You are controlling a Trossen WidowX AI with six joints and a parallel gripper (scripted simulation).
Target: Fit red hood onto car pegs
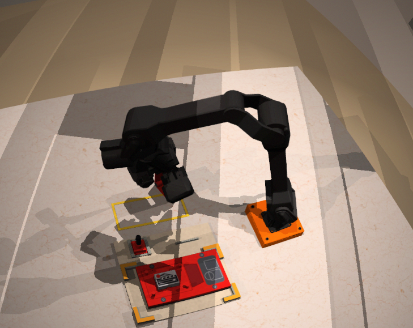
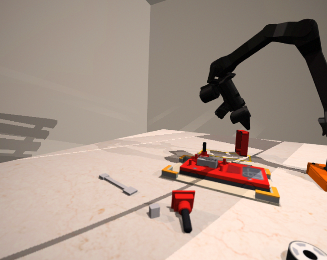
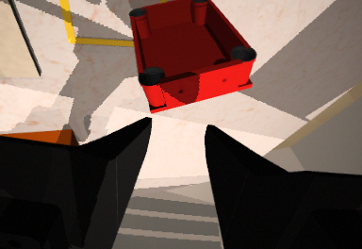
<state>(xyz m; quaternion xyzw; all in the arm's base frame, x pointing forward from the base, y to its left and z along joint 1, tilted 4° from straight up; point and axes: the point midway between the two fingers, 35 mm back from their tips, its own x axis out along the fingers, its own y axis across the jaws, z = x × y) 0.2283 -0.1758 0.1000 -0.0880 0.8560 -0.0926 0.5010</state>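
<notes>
The red hood is 60 mm below my gripper tip, 20 mm to the right of it and 10 mm ahead of it. Round my gripper tip: grey bar 410 mm to the left, 290 mm ahead, 110 mm below; grey engine block 250 mm to the left, 110 mm ahead, 90 mm below; jig 230 mm to the left, 100 mm below, 90 mm ahead.
</notes>
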